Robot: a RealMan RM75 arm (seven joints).
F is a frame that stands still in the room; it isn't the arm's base.
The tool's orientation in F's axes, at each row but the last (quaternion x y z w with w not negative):
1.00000 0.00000 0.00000 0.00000
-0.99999 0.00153 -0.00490 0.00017
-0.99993 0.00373 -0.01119 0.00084
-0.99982 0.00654 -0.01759 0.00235
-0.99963 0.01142 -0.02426 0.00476
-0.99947 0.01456 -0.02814 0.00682
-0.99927 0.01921 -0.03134 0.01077
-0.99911 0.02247 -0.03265 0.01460
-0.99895 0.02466 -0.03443 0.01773
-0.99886 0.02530 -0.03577 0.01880
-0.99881 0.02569 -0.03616 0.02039
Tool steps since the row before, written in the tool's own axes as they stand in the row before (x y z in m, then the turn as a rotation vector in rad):
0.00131 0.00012 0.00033 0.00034 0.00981 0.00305
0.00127 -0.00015 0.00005 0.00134 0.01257 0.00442
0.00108 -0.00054 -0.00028 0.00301 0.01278 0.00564
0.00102 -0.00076 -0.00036 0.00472 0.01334 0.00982
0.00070 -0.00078 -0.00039 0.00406 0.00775 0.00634
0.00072 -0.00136 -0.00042 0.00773 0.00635 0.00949
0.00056 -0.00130 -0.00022 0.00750 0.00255 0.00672
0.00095 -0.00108 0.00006 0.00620 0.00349 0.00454
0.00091 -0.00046 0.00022 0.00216 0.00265 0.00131
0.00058 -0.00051 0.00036 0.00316 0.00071 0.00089
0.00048 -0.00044 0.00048 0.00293 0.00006 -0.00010
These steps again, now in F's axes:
0.00131 -0.00012 -0.00033 0.00034 -0.00981 -0.00305
0.00127 0.00015 -0.00004 0.00134 -0.01257 -0.00441
0.00108 0.00053 0.00031 0.00304 -0.01279 -0.00559
0.00102 0.00074 0.00040 0.00489 -0.01336 -0.00971
0.00070 0.00076 0.00043 0.00419 -0.00778 -0.00621
0.00073 0.00133 0.00048 0.00807 -0.00645 -0.00913
0.00059 0.00127 0.00028 0.00781 -0.00270 -0.00630
0.00100 0.00104 0.00003 0.00633 -0.00364 -0.00423
0.00094 0.00042 -0.00014 0.00212 -0.00271 -0.00126
0.00063 0.00049 -0.00030 0.00318 -0.00084 -0.00069
0.00054 0.00043 -0.00043 0.00291 -0.00022 0.00031

